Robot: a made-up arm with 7 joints. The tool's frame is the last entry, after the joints.
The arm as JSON. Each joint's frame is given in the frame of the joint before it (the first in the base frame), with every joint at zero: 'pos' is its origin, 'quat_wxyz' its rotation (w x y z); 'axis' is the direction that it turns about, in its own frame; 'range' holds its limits. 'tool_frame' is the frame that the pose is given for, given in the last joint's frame.
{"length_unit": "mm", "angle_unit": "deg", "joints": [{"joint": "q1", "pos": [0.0, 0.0, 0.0], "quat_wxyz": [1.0, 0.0, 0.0, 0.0], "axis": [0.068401, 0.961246, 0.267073], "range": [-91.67, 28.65]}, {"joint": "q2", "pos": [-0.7, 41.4, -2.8], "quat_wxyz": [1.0, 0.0, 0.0, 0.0], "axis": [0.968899, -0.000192, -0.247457], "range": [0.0, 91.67]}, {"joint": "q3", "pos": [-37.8, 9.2, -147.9], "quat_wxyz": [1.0, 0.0, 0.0, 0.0], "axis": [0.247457, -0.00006, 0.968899], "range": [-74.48, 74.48]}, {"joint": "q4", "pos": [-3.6, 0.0, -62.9], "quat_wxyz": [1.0, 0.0, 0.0, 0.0], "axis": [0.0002, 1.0, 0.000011], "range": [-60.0, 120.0]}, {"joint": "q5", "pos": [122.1, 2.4, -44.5], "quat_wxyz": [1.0, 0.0, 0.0, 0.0], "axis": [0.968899, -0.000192, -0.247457], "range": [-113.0, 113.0]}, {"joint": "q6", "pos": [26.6, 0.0, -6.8], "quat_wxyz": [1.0, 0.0, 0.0, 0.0], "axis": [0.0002, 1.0, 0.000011], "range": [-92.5, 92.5]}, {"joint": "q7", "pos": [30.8, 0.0, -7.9], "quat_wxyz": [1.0, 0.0, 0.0, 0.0], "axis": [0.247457, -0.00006, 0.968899], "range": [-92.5, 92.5]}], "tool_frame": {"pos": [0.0, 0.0, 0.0], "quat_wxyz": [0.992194, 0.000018, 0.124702, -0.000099]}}
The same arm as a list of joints. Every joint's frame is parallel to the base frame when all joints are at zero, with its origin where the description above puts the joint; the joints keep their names.
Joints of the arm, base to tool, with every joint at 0 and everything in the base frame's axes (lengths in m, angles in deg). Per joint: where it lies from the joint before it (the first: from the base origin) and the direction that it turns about. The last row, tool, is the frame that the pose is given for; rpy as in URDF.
q1: origin 0 0 0 axis 0.068403 0.961235 0.26711
q2: origin -0.0007 0.0414 -0.0028 axis 0.968889 -0.0002 -0.247497
q3: origin -0.0378 0.0092 -0.1479 axis 0.247497 -0.0001 0.968889
q4: origin -0.0036 0 -0.0629 axis 0.0002 1 0
q5: origin 0.1221 0.0024 -0.0445 axis 0.968889 -0.0002 -0.247497
q6: origin 0.0266 0 -0.0068 axis 0.0002 1 0
q7: origin 0.0308 0 -0.0079 axis 0.247497 -0.0001 0.968889
tool: origin 0 0 0 rpy 0 14.33 -0.01
Joint limits (deg, base to tool): -91.67..28.65 0..91.67 -74.48..74.48 -60..120 -113..113 -92.5..92.5 -92.5..92.5

